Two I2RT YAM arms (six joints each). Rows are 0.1 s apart.
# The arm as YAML. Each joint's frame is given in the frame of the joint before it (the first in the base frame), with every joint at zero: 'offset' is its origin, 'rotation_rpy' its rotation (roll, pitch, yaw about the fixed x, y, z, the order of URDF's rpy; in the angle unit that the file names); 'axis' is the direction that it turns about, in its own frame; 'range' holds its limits. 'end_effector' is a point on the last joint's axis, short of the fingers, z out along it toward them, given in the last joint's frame.
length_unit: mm
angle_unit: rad
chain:
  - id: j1
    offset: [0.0, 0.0, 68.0]
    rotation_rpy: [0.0, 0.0, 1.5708]
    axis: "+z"
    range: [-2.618, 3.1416]
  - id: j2
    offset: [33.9, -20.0, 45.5]
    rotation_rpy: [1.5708, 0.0, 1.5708]
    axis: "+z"
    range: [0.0, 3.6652]
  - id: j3
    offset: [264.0, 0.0, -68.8]
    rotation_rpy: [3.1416, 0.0, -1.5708]
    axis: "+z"
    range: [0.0, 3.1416]
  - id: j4
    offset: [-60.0, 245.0, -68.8]
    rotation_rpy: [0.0, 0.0, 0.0]
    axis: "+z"
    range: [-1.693, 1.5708]
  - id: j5
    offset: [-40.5, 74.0, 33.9]
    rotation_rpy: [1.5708, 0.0, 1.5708]
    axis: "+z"
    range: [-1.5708, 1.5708]
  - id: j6
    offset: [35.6, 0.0, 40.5]
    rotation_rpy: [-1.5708, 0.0, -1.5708]
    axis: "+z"
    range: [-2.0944, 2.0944]
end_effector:
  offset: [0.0, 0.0, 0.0]
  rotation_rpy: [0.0, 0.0, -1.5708]
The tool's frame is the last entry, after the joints.
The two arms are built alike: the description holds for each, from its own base.
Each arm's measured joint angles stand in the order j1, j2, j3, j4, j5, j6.
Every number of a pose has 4 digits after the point. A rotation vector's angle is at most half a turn.
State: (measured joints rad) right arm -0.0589 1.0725 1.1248 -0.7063 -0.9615 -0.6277; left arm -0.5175 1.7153 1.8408 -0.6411 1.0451 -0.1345
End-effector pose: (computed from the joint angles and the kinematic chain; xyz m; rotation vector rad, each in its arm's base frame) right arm 0.2116 0.0168 0.3607 -1.0106 1.7001 0.6225; left arm 0.3094 -0.2115 0.4197 1.0460 1.8471 -1.4735
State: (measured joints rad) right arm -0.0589 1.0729 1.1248 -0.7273 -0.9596 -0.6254; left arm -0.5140 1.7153 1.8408 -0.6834 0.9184 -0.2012
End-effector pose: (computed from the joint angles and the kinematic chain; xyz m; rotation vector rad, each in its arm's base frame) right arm 0.2105 0.0168 0.3590 -1.0039 1.7207 0.6360; left arm 0.3124 -0.2089 0.4143 0.9006 1.9948 -1.3874
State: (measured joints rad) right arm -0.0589 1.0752 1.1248 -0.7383 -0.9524 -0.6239; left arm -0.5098 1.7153 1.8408 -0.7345 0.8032 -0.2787
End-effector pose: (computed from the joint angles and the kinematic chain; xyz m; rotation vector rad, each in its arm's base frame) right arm 0.2106 0.0166 0.3577 -0.9979 1.7375 0.6385; left arm 0.3144 -0.2051 0.4085 0.7413 2.1392 -1.3097
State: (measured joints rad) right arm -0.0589 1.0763 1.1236 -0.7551 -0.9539 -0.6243; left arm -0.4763 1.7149 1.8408 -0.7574 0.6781 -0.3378
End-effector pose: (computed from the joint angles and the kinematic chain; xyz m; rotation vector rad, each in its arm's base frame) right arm 0.2098 0.0167 0.3559 -0.9947 1.7524 0.6521; left arm 0.3235 -0.1920 0.4050 0.5602 2.2277 -1.1866
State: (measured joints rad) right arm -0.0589 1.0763 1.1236 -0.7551 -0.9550 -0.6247; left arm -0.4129 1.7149 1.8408 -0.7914 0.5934 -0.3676
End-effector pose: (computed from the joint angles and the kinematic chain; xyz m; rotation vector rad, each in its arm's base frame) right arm 0.2098 0.0167 0.3559 -0.9954 1.7514 0.6529; left arm 0.3354 -0.1687 0.4011 0.3936 2.2897 -1.0749
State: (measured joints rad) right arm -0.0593 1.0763 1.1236 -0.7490 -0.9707 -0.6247; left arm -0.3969 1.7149 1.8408 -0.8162 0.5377 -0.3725
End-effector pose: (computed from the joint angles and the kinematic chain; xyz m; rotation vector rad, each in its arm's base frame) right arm 0.2098 0.0170 0.3566 -1.0006 1.7363 0.6642; left arm 0.3379 -0.1614 0.3985 0.3302 2.3221 -1.0052
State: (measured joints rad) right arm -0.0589 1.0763 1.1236 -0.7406 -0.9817 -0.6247; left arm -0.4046 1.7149 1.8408 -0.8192 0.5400 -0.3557
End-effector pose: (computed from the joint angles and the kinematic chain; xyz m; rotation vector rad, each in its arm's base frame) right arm 0.2101 0.0173 0.3575 -1.0058 1.7219 0.6698; left arm 0.3365 -0.1640 0.3982 0.3590 2.3188 -1.0032
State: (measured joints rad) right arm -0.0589 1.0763 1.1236 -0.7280 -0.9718 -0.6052; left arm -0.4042 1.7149 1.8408 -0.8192 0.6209 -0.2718
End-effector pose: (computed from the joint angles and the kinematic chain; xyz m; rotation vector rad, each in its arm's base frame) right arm 0.2111 0.0170 0.3582 -0.9901 1.7295 0.6644; left arm 0.3345 -0.1656 0.3993 0.4976 2.2718 -1.0539
